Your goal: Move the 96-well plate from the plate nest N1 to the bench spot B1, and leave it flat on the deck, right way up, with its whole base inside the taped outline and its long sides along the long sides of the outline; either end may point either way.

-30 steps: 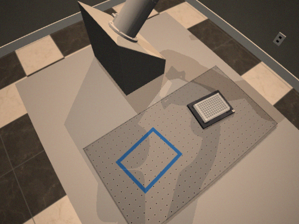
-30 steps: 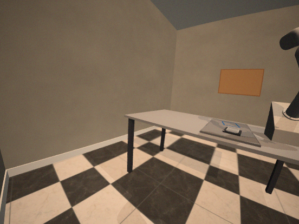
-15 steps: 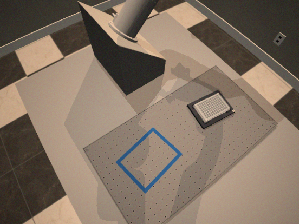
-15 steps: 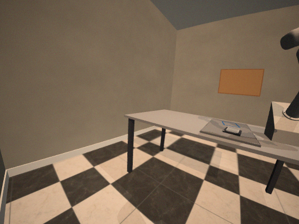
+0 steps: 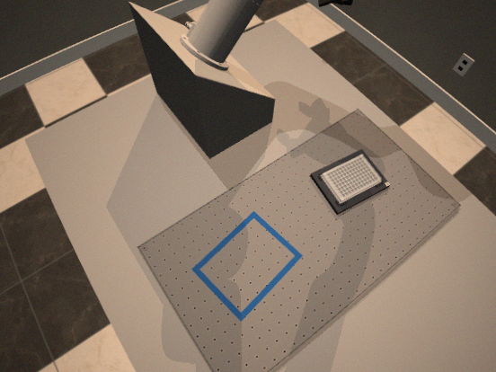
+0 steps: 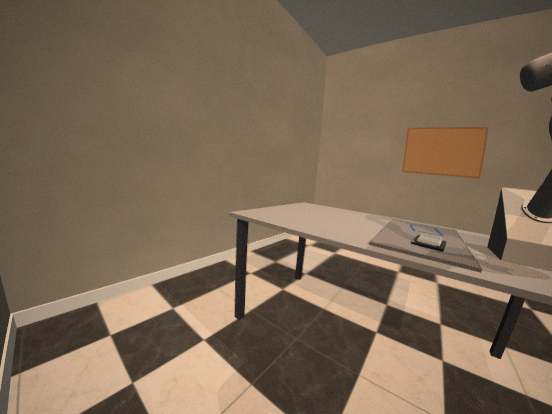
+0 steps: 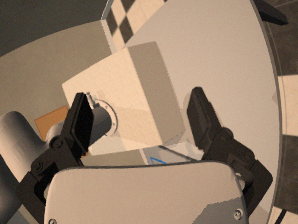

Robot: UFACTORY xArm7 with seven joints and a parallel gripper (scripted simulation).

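The white 96-well plate is 420 mm ahead of my hand, 240 mm to the right of it and 190 mm below it. Also, from my hand: plate nest (420 mm ahead, 240 mm to the right, 200 mm below).
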